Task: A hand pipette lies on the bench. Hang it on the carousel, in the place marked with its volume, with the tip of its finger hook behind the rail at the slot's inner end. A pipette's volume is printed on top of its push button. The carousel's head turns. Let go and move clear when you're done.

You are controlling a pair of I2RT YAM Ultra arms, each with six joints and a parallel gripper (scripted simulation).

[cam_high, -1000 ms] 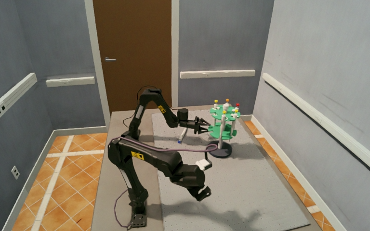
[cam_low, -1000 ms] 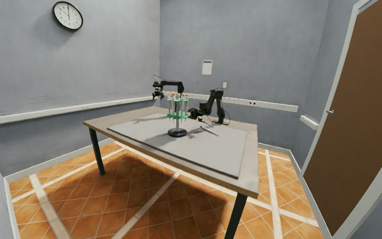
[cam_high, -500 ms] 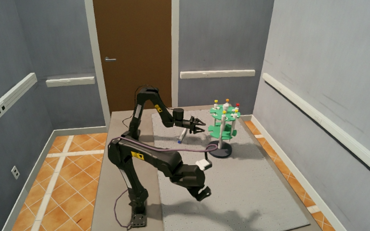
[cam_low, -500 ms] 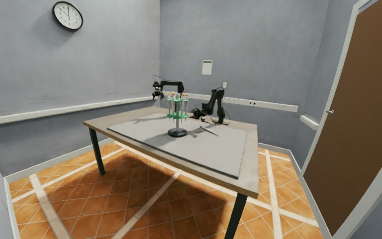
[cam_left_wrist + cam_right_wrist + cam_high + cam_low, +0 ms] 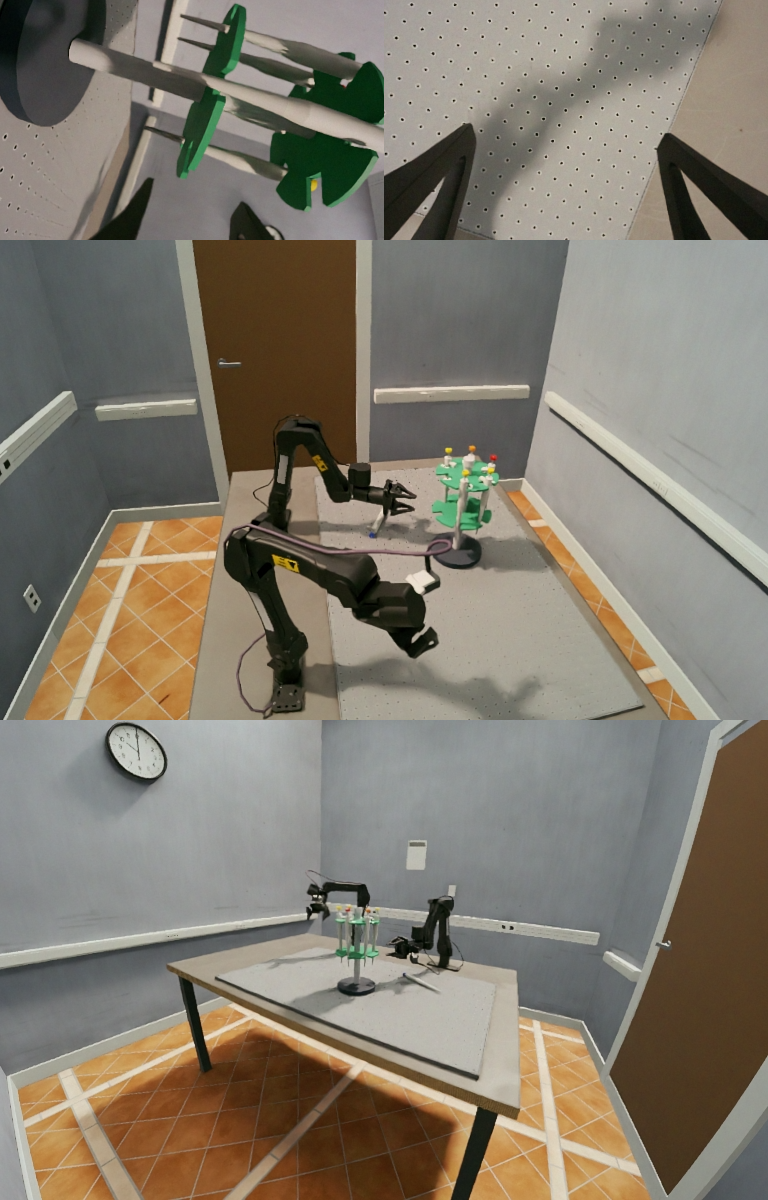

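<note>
Now: left hand 8 cm past the pipette, 15 cm to the right of it and 15 cm above it.
</note>
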